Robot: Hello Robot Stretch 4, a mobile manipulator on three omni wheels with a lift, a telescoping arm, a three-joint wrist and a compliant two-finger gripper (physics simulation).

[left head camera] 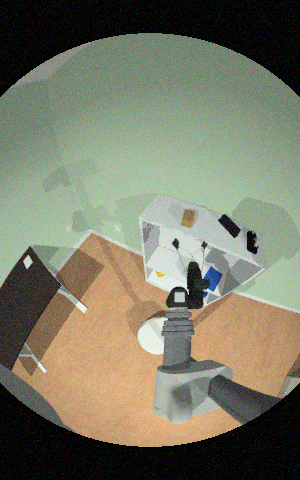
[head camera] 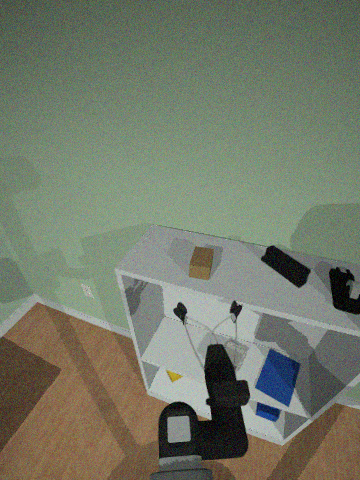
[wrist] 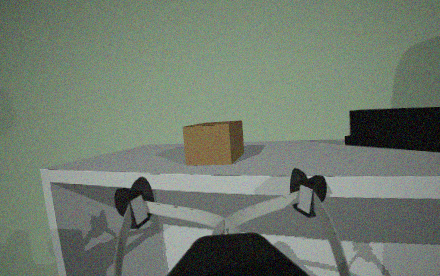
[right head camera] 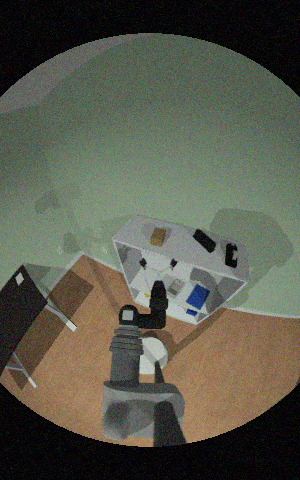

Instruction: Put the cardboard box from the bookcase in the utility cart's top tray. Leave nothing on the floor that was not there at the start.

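Where they show: gripper, between the fingertips: (left head camera: pixel 188 240) (head camera: pixel 206 303) (wrist: pixel 219 189) (right head camera: pixel 157 258); robot's base, origin of its link: (left head camera: pixel 157 334) (right head camera: pixel 146 354).
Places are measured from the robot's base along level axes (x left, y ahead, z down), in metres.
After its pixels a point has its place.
Note:
The brown cardboard box (head camera: pixel 201 263) @(x -0.088, y 0.596, z -1.082 m) (left head camera: pixel 188 218) @(x -0.090, y 0.593, z -1.082 m) (right head camera: pixel 158 236) @(x -0.097, y 0.597, z -1.082 m) (wrist: pixel 209 144) @(x -0.085, y 0.583, z -1.058 m) stands upright on the top board of the white bookcase (head camera: pixel 235 284) @(x -0.185, y 0.552, z -1.032 m) (left head camera: pixel 165 206) @(x 0.023, y 0.750, z -1.032 m) (right head camera: pixel 132 230) @(x 0.059, y 0.712, z -1.032 m) (wrist: pixel 290 159) @(x -0.184, y 0.577, z -1.032 m), near its left end. My gripper (head camera: pixel 208 311) @(x -0.091, y 0.495, z -1.026 m) (left head camera: pixel 190 244) @(x -0.091, y 0.495, z -1.026 m) (right head camera: pixel 158 262) @(x -0.091, y 0.495, z -1.026 m) (wrist: pixel 219 189) @(x -0.091, y 0.495, z -1.026 m) is open and empty. Its fingertips are spread in front of the bookcase, apart from the box. In the wrist view the fingertips show lower than the box, at the height of the top board's front edge, with the box between them in the picture. The utility cart cannot be made out in these views.
A long black object (head camera: pixel 286 266) @(x -0.342, y 0.575, z -1.070 m) (wrist: pixel 395 128) @(x -0.337, y 0.586, z -1.059 m) and a black holder (head camera: pixel 344 290) @(x -0.461, y 0.466, z -1.072 m) stand right of the box. A blue bin (head camera: pixel 278 377) @(x -0.453, y 0.499, z -0.464 m) and a yellow piece (head camera: pixel 174 375) @(x 0.010, y 0.694, z -0.117 m) are inside the bookcase. A dark table (left head camera: pixel 27 300) @(x 1.131, y 0.027, z -0.692 m) (right head camera: pixel 20 310) @(x 1.096, y 0.081, z -0.692 m) stands at the left. A white round object (left head camera: pixel 152 336) @(x 0.056, y -0.014, z -0.187 m) is on the floor.

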